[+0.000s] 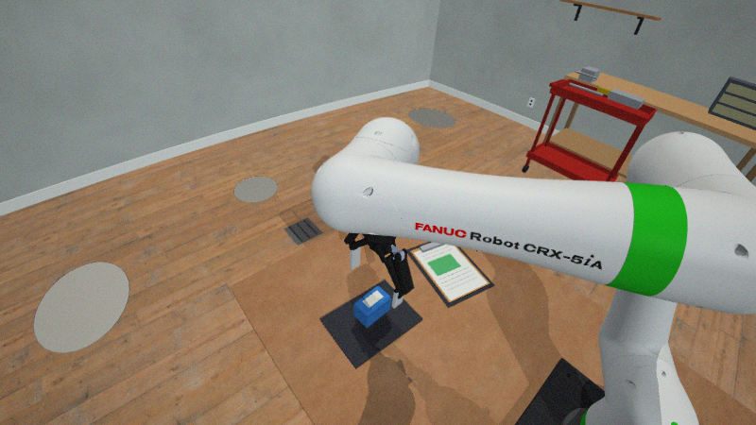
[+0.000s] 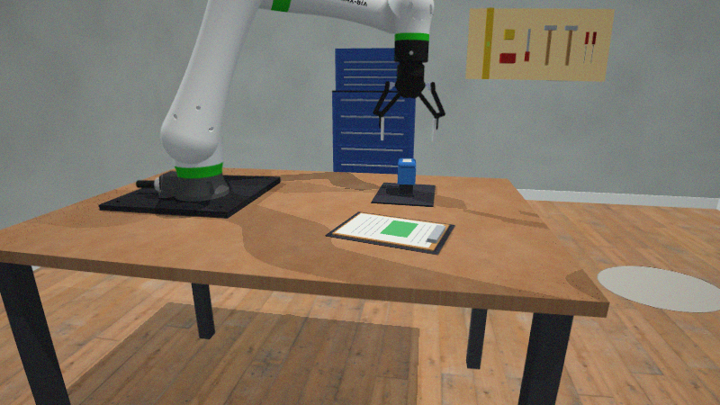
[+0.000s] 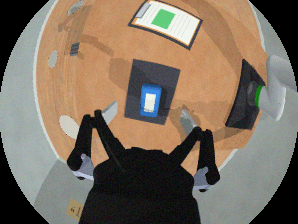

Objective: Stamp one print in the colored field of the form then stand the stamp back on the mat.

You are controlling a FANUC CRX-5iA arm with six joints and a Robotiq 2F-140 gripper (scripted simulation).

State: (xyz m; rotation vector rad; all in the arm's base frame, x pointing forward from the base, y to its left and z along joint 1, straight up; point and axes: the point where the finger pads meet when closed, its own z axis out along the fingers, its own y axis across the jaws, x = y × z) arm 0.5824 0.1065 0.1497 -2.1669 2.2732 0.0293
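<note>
My hand is 120 mm above the blue stamp. The rest, counted from my hand: black stamp base (150 mm below); form (30 mm behind, 310 mm to the right, 170 mm below); mat (170 mm below).
</note>
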